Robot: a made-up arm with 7 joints.
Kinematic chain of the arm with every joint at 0, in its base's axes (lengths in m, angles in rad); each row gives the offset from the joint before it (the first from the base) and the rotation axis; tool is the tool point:
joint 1: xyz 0 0 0.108 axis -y
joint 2: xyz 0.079 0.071 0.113 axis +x
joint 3: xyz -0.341 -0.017 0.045 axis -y
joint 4: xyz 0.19 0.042 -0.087 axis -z
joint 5: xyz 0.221 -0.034 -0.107 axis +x
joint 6: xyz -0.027 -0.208 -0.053 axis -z
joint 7: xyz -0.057 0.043 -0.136 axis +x
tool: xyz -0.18 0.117 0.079
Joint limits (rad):
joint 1: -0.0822..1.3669
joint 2: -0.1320..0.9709
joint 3: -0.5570..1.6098
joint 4: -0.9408..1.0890
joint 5: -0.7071..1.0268
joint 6: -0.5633..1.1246
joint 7: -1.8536..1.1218
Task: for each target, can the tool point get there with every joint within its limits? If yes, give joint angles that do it. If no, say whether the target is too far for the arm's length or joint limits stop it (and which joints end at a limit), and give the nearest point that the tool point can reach.
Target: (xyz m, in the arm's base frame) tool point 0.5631 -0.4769 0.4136
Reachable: no: joint limits stop it (at a limit: joint 1, joint 4, joint 6, joint 7) | nearest point 0.3166 -0.3248 0.3677 | short by 0.293 m
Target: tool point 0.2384 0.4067 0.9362
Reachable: no: joint limits stop it (at a limit: joint 1, joint 2, joint 3, joint 6) | nearest point 0.1208 0.2827 0.7254 | short by 0.271 m
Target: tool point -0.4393 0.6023 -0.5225
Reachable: no: joint limits stop it (at a limit: joint 2, joint 3, joint 4, joint 6, joint 7) | nearest point -0.3248 0.4667 -0.3581 | short by 0.242 m
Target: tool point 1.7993 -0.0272 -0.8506
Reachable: no: too far | nearest point 0.4445 0.0412 -0.2824 | short by 1.471 m
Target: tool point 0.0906 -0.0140 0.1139
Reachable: yes | joints 0.8126 0.1027 0.4249 -0.6301 0.6098 -0.1623 0.5296
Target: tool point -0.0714 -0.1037 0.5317
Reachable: yes | joints 0.8896 0.7779 1.3846 -0.2352 -0.1914 0.8118 -1.4456
